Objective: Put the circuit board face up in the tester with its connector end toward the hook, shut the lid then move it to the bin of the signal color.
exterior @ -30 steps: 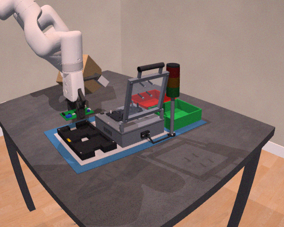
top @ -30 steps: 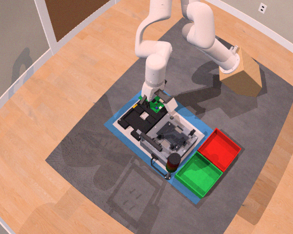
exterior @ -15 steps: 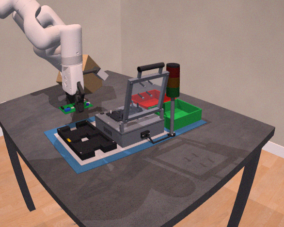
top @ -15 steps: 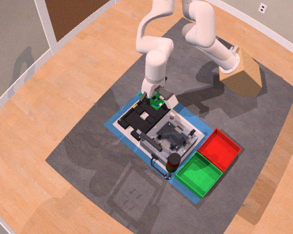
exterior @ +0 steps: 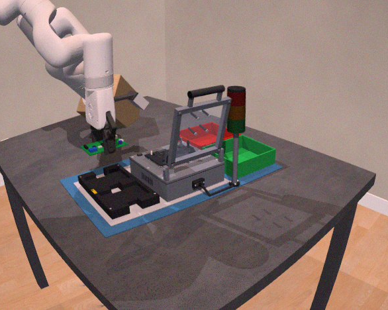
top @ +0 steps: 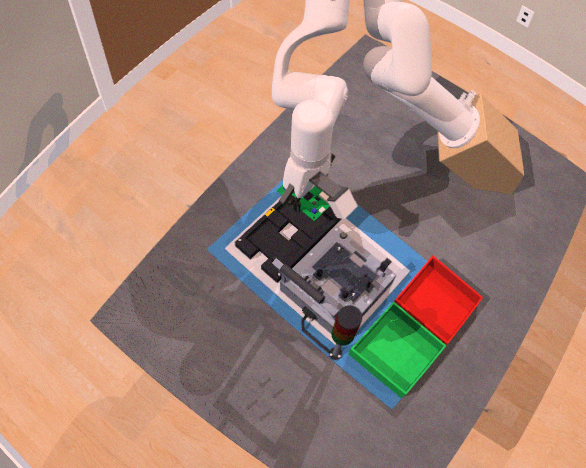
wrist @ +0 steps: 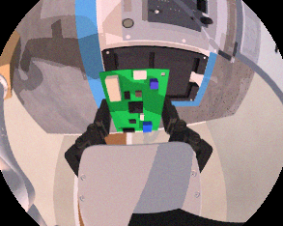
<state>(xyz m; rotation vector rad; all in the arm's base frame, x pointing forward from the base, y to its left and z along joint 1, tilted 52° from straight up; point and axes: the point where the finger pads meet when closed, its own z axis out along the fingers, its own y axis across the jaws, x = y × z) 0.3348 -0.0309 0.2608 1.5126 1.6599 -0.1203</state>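
Now: hand 90 mm short of the plate, 160 mm to the right of it and 50 mm above it. Also, from my hand: green circuit board: right at my hand; then black latch hook: 30 mm ahead, 220 mm to the left, 40 mm below; then clear lid: 200 mm ahead, 140 mm to the left, 60 mm above.
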